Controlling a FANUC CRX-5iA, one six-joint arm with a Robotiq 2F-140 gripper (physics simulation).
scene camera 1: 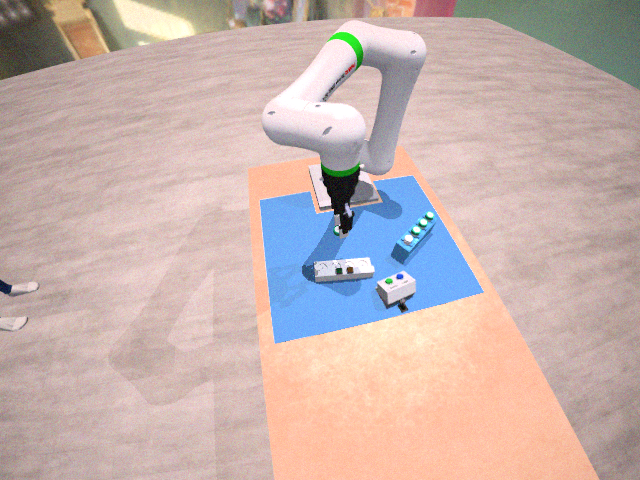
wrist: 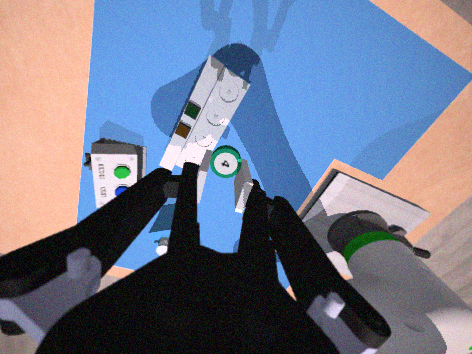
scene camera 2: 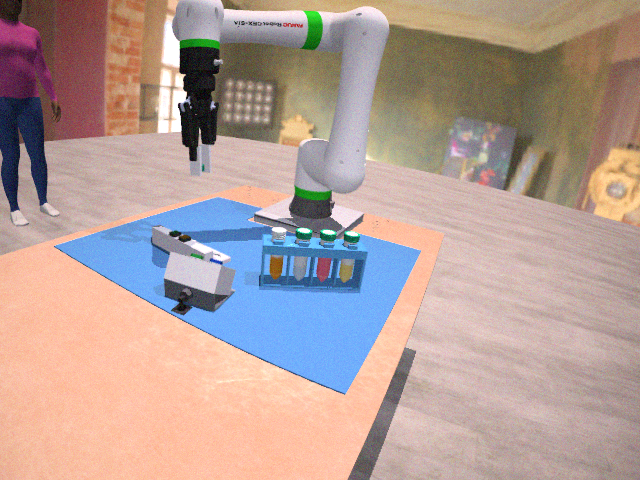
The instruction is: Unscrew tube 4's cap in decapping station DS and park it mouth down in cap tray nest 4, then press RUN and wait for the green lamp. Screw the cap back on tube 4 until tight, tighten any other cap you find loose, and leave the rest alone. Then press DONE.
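Frame: origin at the arm's base, x left, y back, z up, level; centimetres.
Where they show: gripper, fingertip midpoint: [scene camera 1: 341, 231] [wrist: 223, 166] [scene camera 2: 201, 173]; arm's base, link origin: [wrist: 355, 232] [scene camera 2: 310, 210].
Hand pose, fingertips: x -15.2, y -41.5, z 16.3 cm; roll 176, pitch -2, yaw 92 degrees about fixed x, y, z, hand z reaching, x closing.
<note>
Things, the pixels of their centre, and the offset from my fingertips.
- green cap, body centre: [wrist: 225, 161] [scene camera 2: 197, 167] [scene camera 1: 338, 230] dx -1.2, dy -0.1, dz +1.4 cm
- white cap tray, body centre: [wrist: 203, 126] [scene camera 2: 189, 241] [scene camera 1: 343, 266] dx +0.0, dy -4.5, dz -16.4 cm
- tray's green lamp, body centre: [wrist: 192, 111] [scene camera 1: 339, 270] dx -2.6, dy -6.8, dz -13.8 cm
- amber lamp, body centre: [wrist: 182, 130] [scene camera 1: 350, 269] dx +1.3, dy -7.7, dz -13.8 cm
- blue decapping station, body centre: [scene camera 2: 312, 261] [scene camera 1: 415, 236] dx +31.7, dy -2.1, dz -14.0 cm
- button box, body centre: [scene camera 2: 200, 274] [wrist: 116, 174] [scene camera 1: 396, 287] dx +14.6, dy -19.1, dz -14.9 cm
- green button, body centre: [wrist: 121, 171] [scene camera 1: 389, 281] dx +12.2, dy -17.0, dz -12.7 cm
- blue button, body centre: [wrist: 122, 191] [scene camera 1: 399, 277] dx +16.7, dy -16.7, dz -12.7 cm
My gripper [scene camera 1: 341, 231] [scene camera 2: 200, 166] [wrist: 223, 166] is shut on the green cap [scene camera 1: 336, 230] [scene camera 2: 203, 167] [wrist: 225, 162] marked 4, whose number faces the wrist camera. It hangs high above the mat, behind the white cap tray [scene camera 1: 330, 277] [scene camera 2: 164, 238] [wrist: 202, 92] in scene camera 1. The visible nests are empty. The tray's green lamp [scene camera 1: 339, 270] [wrist: 192, 110] and amber lamp [scene camera 1: 349, 269] [wrist: 183, 130] look dark. In the blue decapping station [scene camera 1: 400, 252] [scene camera 2: 310, 252], tube 4 [scene camera 1: 408, 239] [scene camera 2: 278, 235] stands upright, uncapped; the other tubes wear green caps. Their tightness cannot be told.
The button box [scene camera 1: 397, 292] [scene camera 2: 193, 277] [wrist: 112, 159] stands near the mat's front edge, between tray and station in scene camera 1. It has a green button [scene camera 1: 389, 281] [wrist: 122, 172] and a blue button [scene camera 1: 399, 276] [wrist: 122, 191]. The arm's base plate is at the back.
</note>
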